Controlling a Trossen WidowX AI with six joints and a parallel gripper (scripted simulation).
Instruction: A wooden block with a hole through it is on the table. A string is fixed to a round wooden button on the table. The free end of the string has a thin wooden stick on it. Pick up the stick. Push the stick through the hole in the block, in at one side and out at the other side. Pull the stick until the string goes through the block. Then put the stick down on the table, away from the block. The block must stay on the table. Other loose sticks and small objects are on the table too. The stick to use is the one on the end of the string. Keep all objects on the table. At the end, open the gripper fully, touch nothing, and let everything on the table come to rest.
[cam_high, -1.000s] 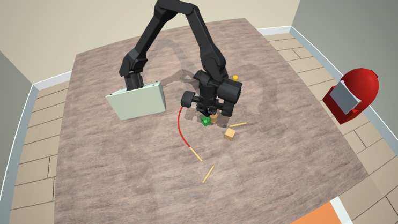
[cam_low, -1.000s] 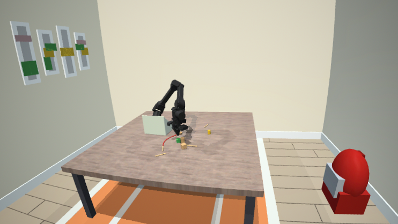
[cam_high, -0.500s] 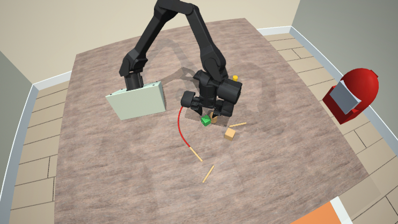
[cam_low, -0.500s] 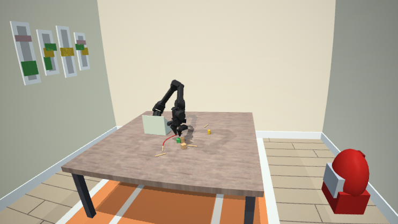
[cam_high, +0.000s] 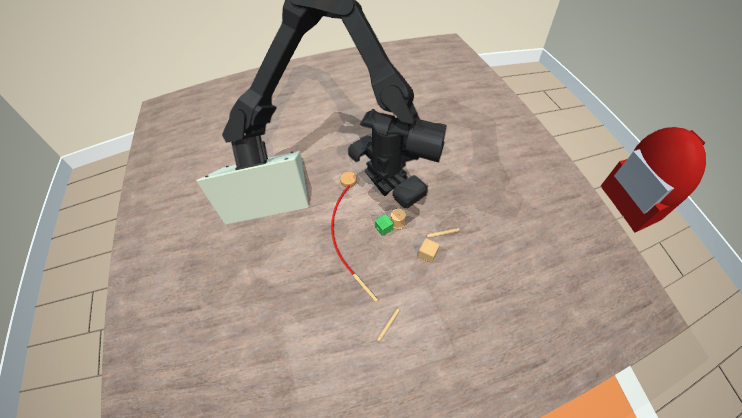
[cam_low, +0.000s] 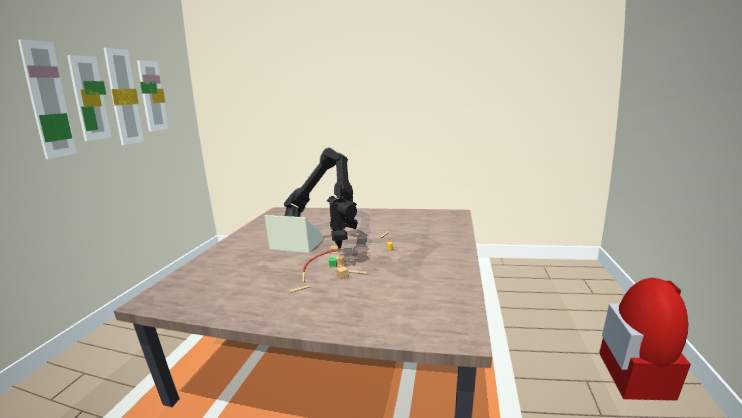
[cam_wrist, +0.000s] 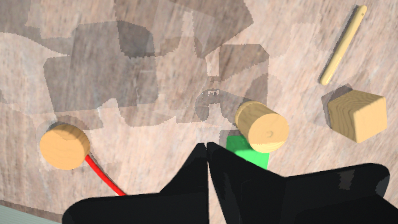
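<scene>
Right now the wooden cylinder is 20 mm ahead of my gripper tip, 50 mm to the right of it and 40 mm below it. Round my gripper tip: green block (20 mm behind, 50 mm to the right, 40 mm below); round wooden button (60 mm behind, 110 mm to the left, 50 mm below); wooden cube (50 mm ahead, 140 mm to the right, 40 mm below).
</scene>
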